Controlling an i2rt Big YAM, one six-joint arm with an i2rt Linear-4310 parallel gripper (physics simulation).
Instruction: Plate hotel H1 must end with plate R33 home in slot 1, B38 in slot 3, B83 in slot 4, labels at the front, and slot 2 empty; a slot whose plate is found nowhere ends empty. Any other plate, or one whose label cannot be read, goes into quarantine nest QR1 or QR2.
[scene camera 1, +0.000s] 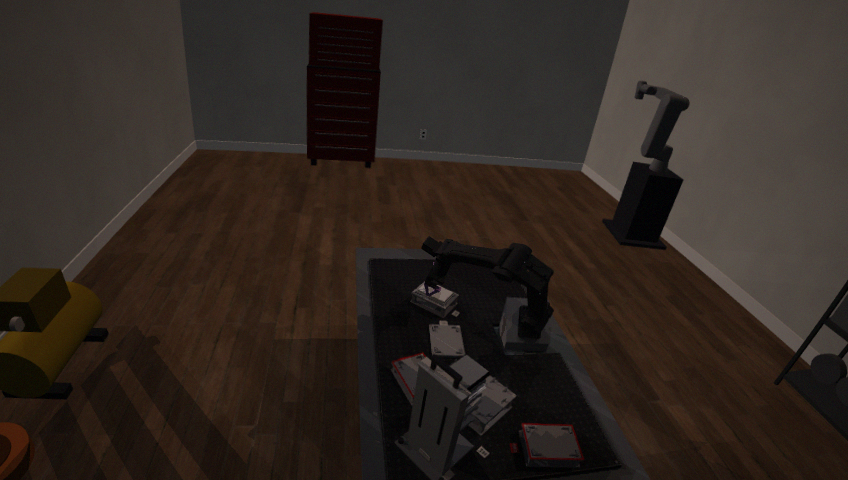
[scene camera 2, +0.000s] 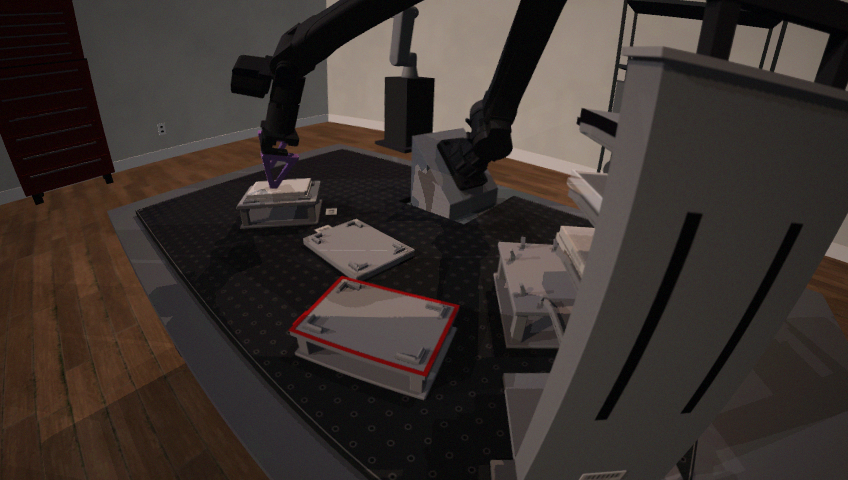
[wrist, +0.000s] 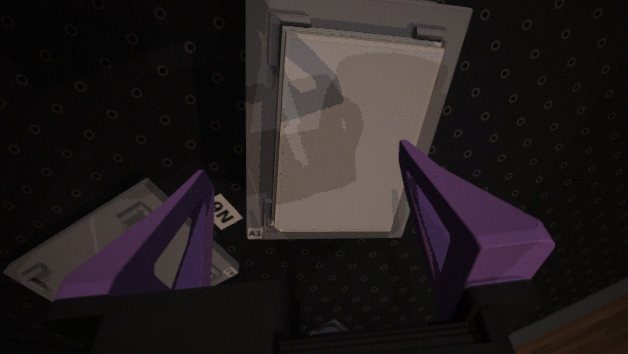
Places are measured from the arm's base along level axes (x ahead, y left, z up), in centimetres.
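Pixels of known places: gripper, fingertip midpoint: (scene camera 1: 431, 287) (scene camera 2: 271, 177) (wrist: 301, 164); arm's base, link origin: (scene camera 1: 529, 322) (scene camera 2: 460, 164).
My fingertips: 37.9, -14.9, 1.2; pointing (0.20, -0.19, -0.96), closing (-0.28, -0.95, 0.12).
For each thing: its top centre in the pictures, then the offset to it from my fingertips, as dx, dy, dz.
- pale plate, top centre: (wrist: 349, 151) (scene camera 2: 279, 186) (scene camera 1: 435, 290) -2.3, -2.3, -3.0
- low nest, top centre: (wrist: 122, 278) (scene camera 2: 356, 240) (scene camera 1: 446, 338) -6.6, +20.5, -7.6
- tag, top centre: (wrist: 220, 212) -6.0, +9.9, -9.3
My gripper (scene camera 1: 431, 291) (scene camera 2: 273, 178) (wrist: 301, 164) is open with nothing between its purple fingers, above a pale plate (scene camera 1: 443, 293) (scene camera 2: 291, 189) (wrist: 380, 100). The plate lies flat on a raised nest (scene camera 1: 418, 304) (scene camera 2: 279, 204) (wrist: 257, 175) marked A1 at one corner; no plate label is readable. The plate hotel (scene camera 1: 440, 410) (scene camera 2: 714, 178) stands at the other end of the mat. Edges of pale plates or shelves show at its open side; its panel hides their labels and slots. Two red-edged nests, one (scene camera 1: 404, 371) (scene camera 2: 368, 309) left of the hotel, another (scene camera 1: 550, 443) right of it, hold no visible plate.
A low nest (scene camera 1: 446, 340) (scene camera 2: 357, 246) (wrist: 100, 240) with corner stops bears no plate. Another raised nest (scene camera 1: 493, 404) (scene camera 2: 529, 273) stands beside the hotel, partly hidden. The arm's base block (scene camera 1: 514, 333) (scene camera 2: 437, 178) stands at the mat's side. A tag (wrist: 226, 212) lies beside the A1-marked nest.
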